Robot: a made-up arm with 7 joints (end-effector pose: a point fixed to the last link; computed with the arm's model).
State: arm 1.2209 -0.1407 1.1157 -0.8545 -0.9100 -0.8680 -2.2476
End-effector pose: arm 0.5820 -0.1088 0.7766 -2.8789 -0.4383 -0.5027
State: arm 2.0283 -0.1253 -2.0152 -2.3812 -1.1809 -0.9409 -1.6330
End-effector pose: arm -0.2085 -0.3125 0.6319 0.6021 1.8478 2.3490
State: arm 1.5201 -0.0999 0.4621 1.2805 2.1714 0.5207 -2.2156
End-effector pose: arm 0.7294 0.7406 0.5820 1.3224 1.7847 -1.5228
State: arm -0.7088 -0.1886 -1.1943 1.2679 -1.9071 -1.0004 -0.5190
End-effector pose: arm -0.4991 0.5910 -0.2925 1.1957 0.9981 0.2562
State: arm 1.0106 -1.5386 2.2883 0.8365 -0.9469 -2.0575 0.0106
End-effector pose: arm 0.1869 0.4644 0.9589 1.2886 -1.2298 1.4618
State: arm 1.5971 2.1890 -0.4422 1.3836 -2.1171 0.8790 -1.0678
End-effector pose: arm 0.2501 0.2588 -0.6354 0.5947 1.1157 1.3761
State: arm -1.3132 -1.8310 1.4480 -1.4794 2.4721 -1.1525 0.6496
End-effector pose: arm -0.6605 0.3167 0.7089 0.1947 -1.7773 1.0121
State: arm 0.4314 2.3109 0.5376 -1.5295 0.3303 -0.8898 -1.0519
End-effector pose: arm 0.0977 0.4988 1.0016 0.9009 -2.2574 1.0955
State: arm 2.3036 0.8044 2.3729 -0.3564 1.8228 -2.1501 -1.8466
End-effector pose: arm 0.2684 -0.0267 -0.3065 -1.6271 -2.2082 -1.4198
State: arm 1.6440 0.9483 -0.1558 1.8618 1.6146 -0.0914 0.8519
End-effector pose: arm 0.9717 0.8917 0.0925 0.5154 -0.4442 0.9267
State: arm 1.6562 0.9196 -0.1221 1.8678 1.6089 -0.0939 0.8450
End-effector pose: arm 0.9955 0.8732 0.0903 0.5471 -0.4337 0.8709
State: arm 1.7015 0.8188 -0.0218 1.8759 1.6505 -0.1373 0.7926
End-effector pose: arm 1.0482 0.8252 0.0707 0.6644 -0.3584 0.7394
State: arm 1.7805 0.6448 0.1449 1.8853 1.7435 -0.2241 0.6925
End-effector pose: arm 1.1085 0.7486 0.0014 0.8616 -0.1965 0.5366
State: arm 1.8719 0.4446 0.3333 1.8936 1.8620 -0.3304 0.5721
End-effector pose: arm 1.1298 0.6779 -0.1183 1.0765 0.0240 0.3225
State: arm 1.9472 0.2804 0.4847 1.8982 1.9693 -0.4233 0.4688
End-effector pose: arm 1.1062 0.6438 -0.2291 1.2432 0.2273 0.1689
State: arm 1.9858 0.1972 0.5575 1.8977 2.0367 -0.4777 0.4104
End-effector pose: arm 1.0804 0.6381 -0.2803 1.3248 0.3386 0.1117
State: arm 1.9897 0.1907 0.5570 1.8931 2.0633 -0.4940 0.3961
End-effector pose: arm 1.0762 0.6421 -0.2771 1.3312 0.3521 0.1326
